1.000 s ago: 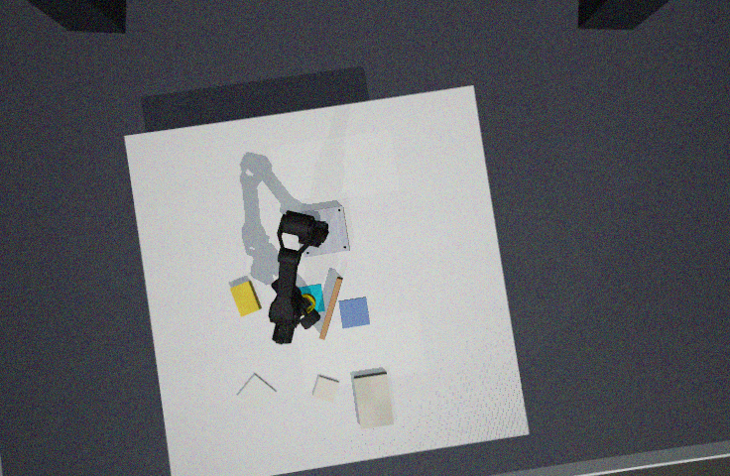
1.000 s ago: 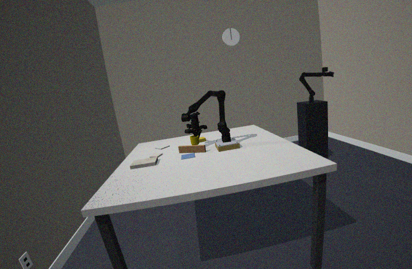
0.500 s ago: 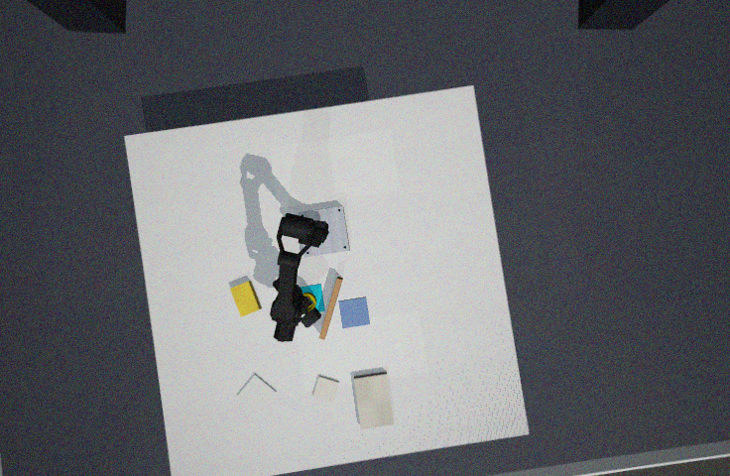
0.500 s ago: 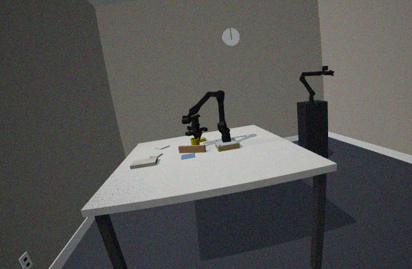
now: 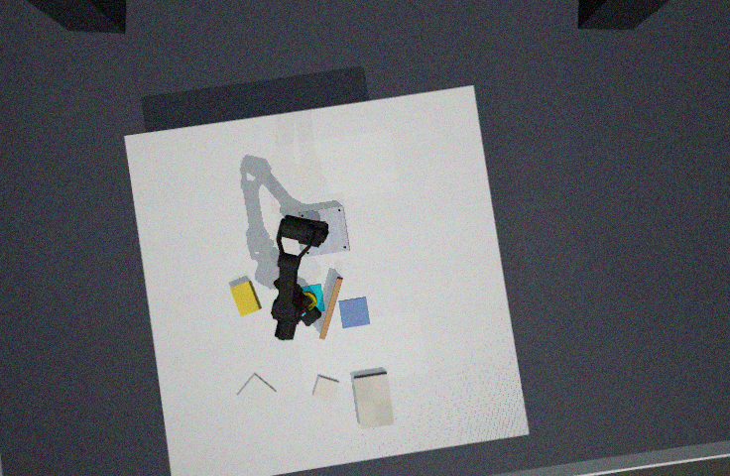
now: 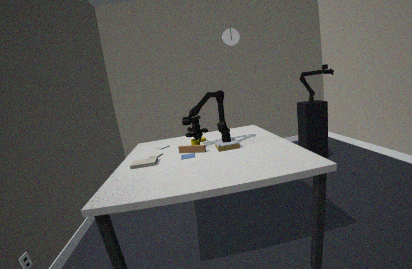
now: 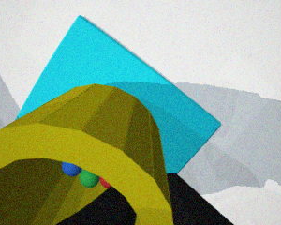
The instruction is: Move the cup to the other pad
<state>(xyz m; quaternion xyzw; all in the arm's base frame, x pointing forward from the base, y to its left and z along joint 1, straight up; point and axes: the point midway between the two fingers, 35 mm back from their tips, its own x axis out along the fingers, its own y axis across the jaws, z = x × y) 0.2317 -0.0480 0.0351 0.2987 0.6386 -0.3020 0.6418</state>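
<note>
Right now the yellow cup is 20 mm ahead of my gripper tip and 20 mm to the left of it. Round my gripper tip: green marble (10 mm ahead, 30 mm to the left, 20 mm below); wooden bar (40 mm ahead, 100 mm to the left, 30 mm below); cyan pad (20 mm ahead, 20 mm to the left, 50 mm below).
</note>
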